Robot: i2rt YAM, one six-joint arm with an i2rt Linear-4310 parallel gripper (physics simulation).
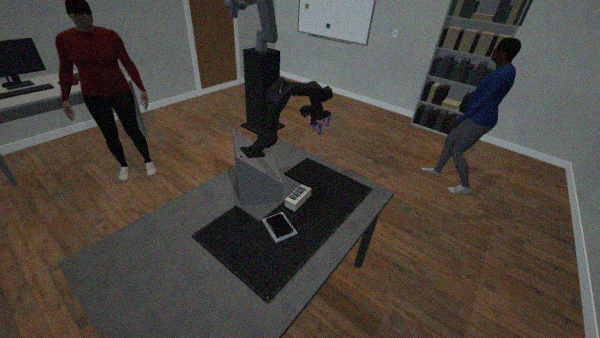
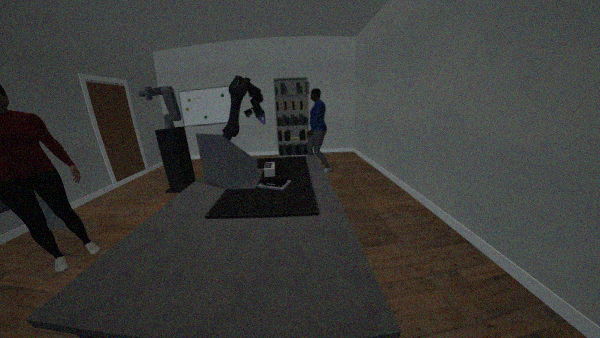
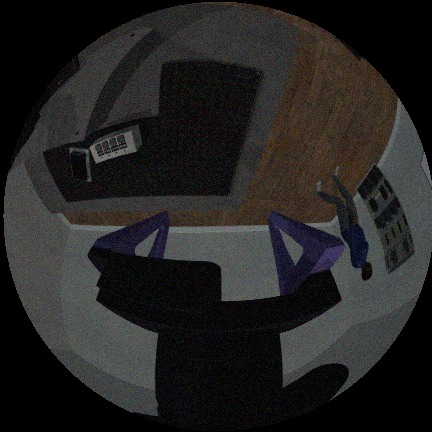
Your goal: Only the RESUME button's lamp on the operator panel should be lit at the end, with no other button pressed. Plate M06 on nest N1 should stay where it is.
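Observation:
The operator panel is a white box with a row of several dark buttons on top, standing on the black mat. No lit lamp can be made out, and the button labels are too small to read. A white-rimmed tray-like nest with a dark inside lies beside the panel; whether this is nest N1 with plate M06 cannot be read. My gripper has purple fingers, is open and empty, and hangs high above the table, well away from the panel.
The black mat lies on the grey table. A grey angled arm mount stands beside the panel and nest. A person in blue and one in red stand beyond the table.

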